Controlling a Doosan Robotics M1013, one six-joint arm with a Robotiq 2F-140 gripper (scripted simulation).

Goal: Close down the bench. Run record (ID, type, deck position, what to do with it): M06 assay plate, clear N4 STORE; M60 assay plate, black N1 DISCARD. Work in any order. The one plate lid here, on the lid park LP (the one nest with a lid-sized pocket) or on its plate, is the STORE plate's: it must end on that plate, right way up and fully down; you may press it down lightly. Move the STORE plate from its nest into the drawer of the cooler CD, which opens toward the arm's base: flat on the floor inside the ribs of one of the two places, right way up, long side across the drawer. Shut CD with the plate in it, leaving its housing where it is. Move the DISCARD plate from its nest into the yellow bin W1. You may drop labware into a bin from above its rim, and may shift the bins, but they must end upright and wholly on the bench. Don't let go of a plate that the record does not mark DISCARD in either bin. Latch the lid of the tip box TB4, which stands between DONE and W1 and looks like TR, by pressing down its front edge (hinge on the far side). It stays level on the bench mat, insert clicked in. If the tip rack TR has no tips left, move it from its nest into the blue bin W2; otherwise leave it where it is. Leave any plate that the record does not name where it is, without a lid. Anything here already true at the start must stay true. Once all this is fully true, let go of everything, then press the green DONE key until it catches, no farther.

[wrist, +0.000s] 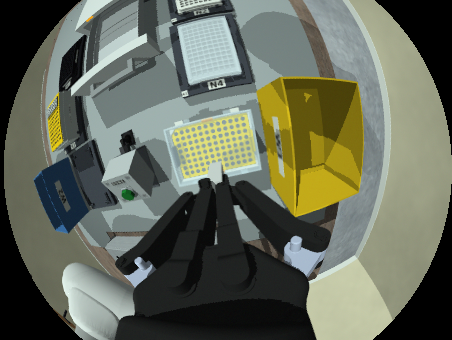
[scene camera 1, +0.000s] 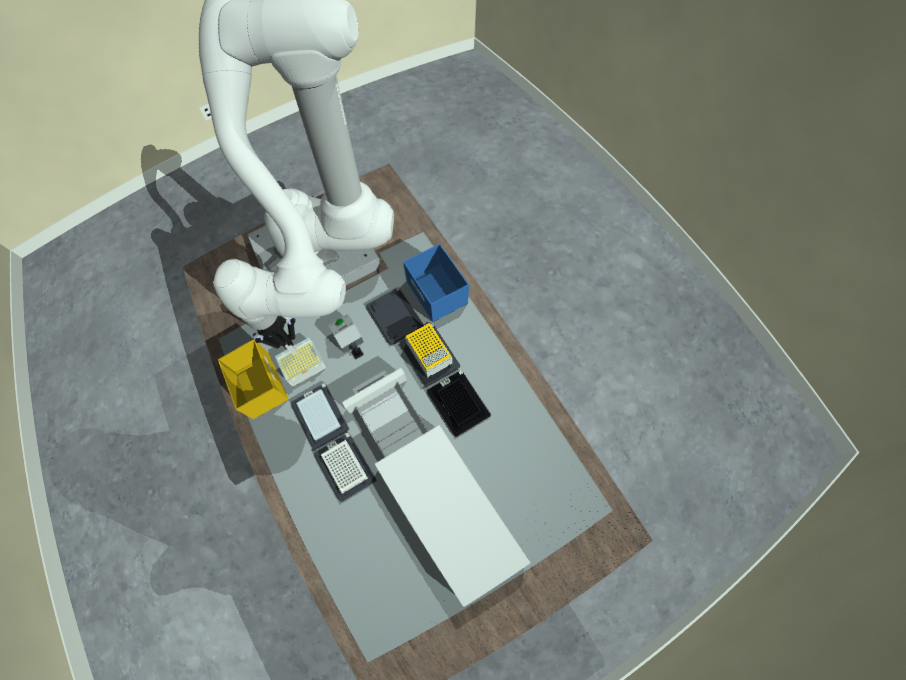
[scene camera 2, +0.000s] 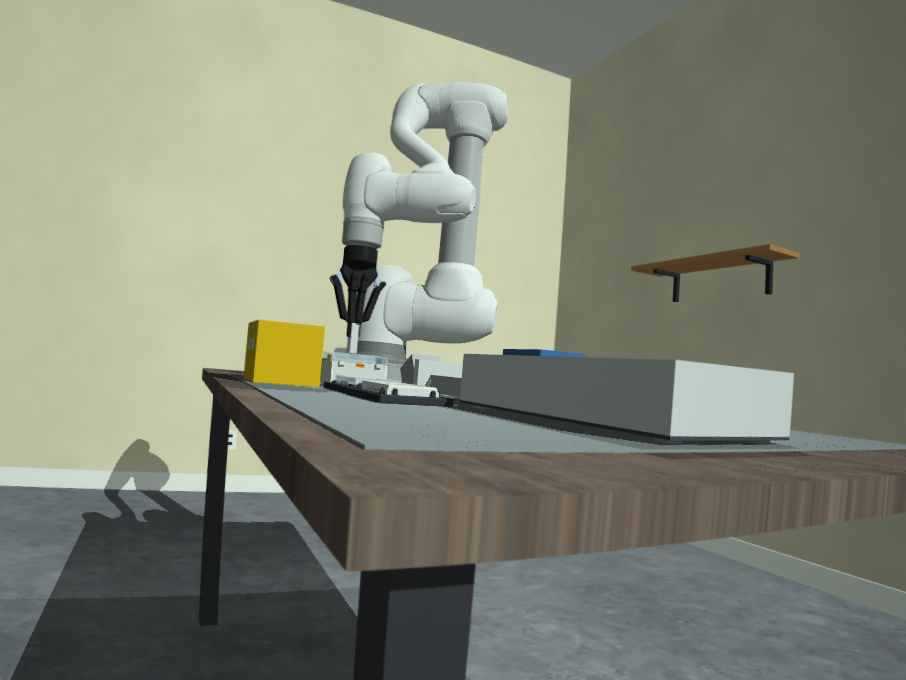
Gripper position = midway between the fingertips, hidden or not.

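My gripper is visible in the wrist view point(217, 171), in scene camera 1 point(293, 349) and in scene camera 2 point(351, 353). A yellow bin W1 is visible in the wrist view, in scene camera 1 and in scene camera 2 point(277, 352). For the yellow bin W1 point(wrist: 327, 134) and point(scene camera 1: 241, 391) are the same spot. A tip rack TR is visible in the wrist view and in scene camera 1; scene camera 2 does not show the tip rack TR, hidden by a white cooler CD. For the tip rack TR point(wrist: 62, 121) and point(scene camera 1: 413, 349) are the same spot.
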